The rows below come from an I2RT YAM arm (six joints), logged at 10 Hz.
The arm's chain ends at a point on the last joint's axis. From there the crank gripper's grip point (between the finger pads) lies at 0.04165 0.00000 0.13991 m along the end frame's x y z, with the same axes.
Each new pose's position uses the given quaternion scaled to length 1; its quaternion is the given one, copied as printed.
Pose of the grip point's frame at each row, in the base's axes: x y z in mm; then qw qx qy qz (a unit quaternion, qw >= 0):
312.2 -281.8 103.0 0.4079 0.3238 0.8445 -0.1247
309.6 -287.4 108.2 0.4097 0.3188 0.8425 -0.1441
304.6 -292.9 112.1 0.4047 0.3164 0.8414 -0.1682
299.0 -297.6 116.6 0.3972 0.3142 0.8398 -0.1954
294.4 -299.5 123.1 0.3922 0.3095 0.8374 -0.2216
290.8 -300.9 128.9 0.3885 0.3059 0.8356 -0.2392
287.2 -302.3 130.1 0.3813 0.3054 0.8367 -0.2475
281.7 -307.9 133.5 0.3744 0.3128 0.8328 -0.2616
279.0 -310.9 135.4 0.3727 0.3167 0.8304 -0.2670
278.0 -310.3 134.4 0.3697 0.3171 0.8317 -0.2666
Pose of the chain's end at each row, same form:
246.2 -233.9 224.1 0.4079 0.3238 0.8445 -0.1247
245.1 -234.3 227.9 0.4097 0.3188 0.8425 -0.1441
243.9 -234.0 231.1 0.4047 0.3164 0.8414 -0.1682
243.1 -232.3 234.6 0.3972 0.3142 0.8398 -0.1954
242.5 -228.0 239.3 0.3922 0.3095 0.8374 -0.2216
241.7 -225.3 243.7 0.3885 0.3059 0.8356 -0.2392
240.8 -225.2 245.1 0.3813 0.3054 0.8367 -0.2475
239.2 -227.7 247.8 0.3744 0.3128 0.8328 -0.2616
237.8 -229.5 249.3 0.3727 0.3167 0.8304 -0.2670
237.5 -229.2 248.8 0.3697 0.3171 0.8317 -0.2666

